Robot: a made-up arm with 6 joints.
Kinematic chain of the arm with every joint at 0, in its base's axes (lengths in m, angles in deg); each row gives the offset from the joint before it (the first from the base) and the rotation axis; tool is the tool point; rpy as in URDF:
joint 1: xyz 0 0 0.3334 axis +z
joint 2: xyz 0 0 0 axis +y
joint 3: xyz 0.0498 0 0.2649 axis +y
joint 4: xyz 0.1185 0 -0.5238 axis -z
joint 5: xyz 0 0 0 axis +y
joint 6: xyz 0.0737 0 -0.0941 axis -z
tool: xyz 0 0 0 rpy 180 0 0
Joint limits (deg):
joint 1: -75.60..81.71
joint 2: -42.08..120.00
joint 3: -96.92..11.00
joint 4: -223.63..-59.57
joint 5: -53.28..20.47
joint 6: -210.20..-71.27
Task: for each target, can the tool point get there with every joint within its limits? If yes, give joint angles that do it. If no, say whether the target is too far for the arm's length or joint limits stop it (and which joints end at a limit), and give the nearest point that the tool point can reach.
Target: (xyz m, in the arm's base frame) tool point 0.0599 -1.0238 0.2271
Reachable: no: too far | nearest point 0.1736 -0.7762 0.2494 | short by 0.273 m
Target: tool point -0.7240 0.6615 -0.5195
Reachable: no: too far | nearest point -0.2678 0.2446 -0.1666 | short by 0.712 m
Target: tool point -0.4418 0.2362 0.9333
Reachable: no: joint limits stop it (at a limit: joint 1, joint 2, joint 5) | nearest point -0.0890 0.2176 0.9720 | short by 0.355 m
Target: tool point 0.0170 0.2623 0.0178
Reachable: yes | joints 69.11 -1.53 -9.55 -108.38 -5.14 -142.11
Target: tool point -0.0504 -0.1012 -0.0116
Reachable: yes | joints 52.48 46.63 -9.68 -193.02 -15.29 -113.11
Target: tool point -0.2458 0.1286 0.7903
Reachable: no: joint limits stop it (at a limit: joint 1, joint 2, joint 5) | nearest point -0.0807 0.2520 0.9328 | short by 0.251 m
